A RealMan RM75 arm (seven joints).
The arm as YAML. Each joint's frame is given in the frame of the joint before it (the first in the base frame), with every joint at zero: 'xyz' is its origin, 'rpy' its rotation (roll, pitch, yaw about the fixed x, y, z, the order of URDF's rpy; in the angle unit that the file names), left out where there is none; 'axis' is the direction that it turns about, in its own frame. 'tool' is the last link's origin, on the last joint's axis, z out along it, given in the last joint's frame.
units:
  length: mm
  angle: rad
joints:
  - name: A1
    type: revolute
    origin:
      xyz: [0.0, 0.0, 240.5]
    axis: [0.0, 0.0, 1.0]
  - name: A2
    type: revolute
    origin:
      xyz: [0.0, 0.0, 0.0]
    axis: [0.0, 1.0, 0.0]
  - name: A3
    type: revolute
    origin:
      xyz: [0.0, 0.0, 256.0]
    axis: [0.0, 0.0, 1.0]
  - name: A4
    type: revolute
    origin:
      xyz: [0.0, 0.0, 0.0]
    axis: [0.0, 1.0, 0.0]
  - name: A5
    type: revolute
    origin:
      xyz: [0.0, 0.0, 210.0]
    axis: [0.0, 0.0, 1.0]
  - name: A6
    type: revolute
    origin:
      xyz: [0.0, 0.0, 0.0]
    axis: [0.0, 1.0, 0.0]
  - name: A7
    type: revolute
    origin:
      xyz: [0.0, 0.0, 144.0]
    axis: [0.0, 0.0, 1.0]
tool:
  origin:
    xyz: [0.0, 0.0, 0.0]
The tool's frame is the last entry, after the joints.
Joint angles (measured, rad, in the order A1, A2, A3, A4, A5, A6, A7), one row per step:
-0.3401, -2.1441, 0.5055, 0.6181, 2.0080, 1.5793, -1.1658
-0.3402, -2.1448, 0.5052, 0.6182, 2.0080, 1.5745, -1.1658
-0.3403, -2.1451, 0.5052, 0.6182, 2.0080, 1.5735, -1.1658
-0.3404, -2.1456, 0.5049, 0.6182, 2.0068, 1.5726, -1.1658
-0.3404, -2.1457, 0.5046, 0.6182, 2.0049, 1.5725, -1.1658
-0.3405, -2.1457, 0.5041, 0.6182, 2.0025, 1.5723, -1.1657
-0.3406, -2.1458, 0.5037, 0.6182, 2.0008, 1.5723, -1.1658
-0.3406, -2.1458, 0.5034, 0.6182, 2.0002, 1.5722, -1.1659
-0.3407, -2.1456, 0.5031, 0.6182, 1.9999, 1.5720, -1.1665
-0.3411, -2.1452, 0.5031, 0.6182, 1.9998, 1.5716, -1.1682
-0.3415, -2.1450, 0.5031, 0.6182, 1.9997, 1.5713, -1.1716
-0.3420, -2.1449, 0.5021, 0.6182, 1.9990, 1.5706, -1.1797
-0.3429, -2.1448, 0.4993, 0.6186, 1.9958, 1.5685, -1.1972
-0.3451, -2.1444, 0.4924, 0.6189, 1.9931, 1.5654, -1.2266
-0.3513, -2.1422, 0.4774, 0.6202, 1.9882, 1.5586, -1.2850
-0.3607, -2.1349, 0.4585, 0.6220, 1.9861, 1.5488, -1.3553
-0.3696, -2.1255, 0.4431, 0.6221, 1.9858, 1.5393, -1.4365
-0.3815, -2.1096, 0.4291, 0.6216, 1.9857, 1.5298, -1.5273
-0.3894, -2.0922, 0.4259, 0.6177, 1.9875, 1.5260, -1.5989
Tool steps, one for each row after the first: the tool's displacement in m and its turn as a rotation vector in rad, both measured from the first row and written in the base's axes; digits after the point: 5 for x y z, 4 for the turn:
-0.00039, 0.00040, -0.00023, 0.0021, 0.0023, 0.0032
-0.00041, 0.00049, -0.00035, 0.0025, 0.0026, 0.0037
-0.00032, 0.00067, -0.00039, 0.0039, 0.0019, 0.0044
-0.00021, 0.00085, -0.00022, 0.0057, 0.0007, 0.0047
-0.00009, 0.00112, 0.00007, 0.0081, -0.0007, 0.0049
0.00003, 0.00131, 0.00025, 0.0098, -0.0019, 0.0052
0.00003, 0.00138, 0.00034, 0.0105, -0.0024, 0.0055
-0.00002, 0.00148, 0.00049, 0.0109, -0.0026, 0.0061
-0.00004, 0.00168, 0.00065, 0.0106, -0.0029, 0.0073
-0.00001, 0.00185, 0.00074, 0.0095, -0.0044, 0.0096
-0.00001, 0.00217, 0.00097, 0.0080, -0.0088, 0.0162
-0.00006, 0.00303, 0.00174, 0.0070, -0.0191, 0.0312
-0.00028, 0.00446, 0.00308, 0.0045, -0.0360, 0.0566
-0.00077, 0.00808, 0.00658, 0.0016, -0.0682, 0.1057
-0.00232, 0.01322, 0.01246, -0.0013, -0.1011, 0.1634
-0.00419, 0.01793, 0.01830, -0.0121, -0.1387, 0.2276
-0.00635, 0.02402, 0.02654, -0.0246, -0.1775, 0.2945
-0.00842, 0.02786, 0.03316, -0.0428, -0.2043, 0.3439

